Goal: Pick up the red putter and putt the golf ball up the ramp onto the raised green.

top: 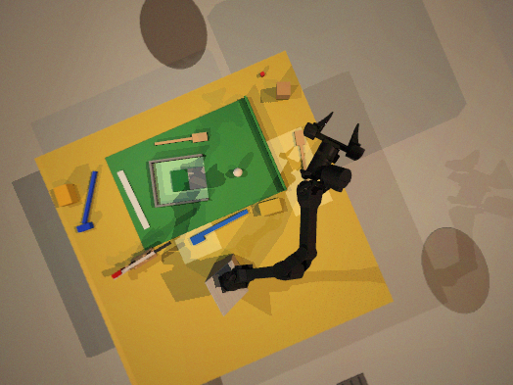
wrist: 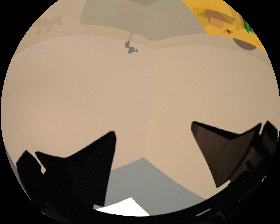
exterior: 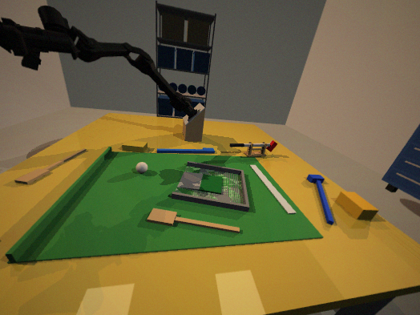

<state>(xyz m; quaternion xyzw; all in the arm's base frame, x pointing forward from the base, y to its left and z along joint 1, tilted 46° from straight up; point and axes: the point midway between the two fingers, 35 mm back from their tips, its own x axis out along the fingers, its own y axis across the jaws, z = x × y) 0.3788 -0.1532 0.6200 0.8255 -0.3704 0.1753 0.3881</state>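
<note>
Now: gripper tip 270 mm past the red putter, 930 mm to the right of it and 350 mm above it. Also, from my gripper tip: green wall 60 mm ahead, 230 mm to the left, 390 mm below; tan block 260 mm ahead, 70 mm to the left, 380 mm below; white golf ball 30 mm behind, 390 mm to the left, 380 mm below.
</note>
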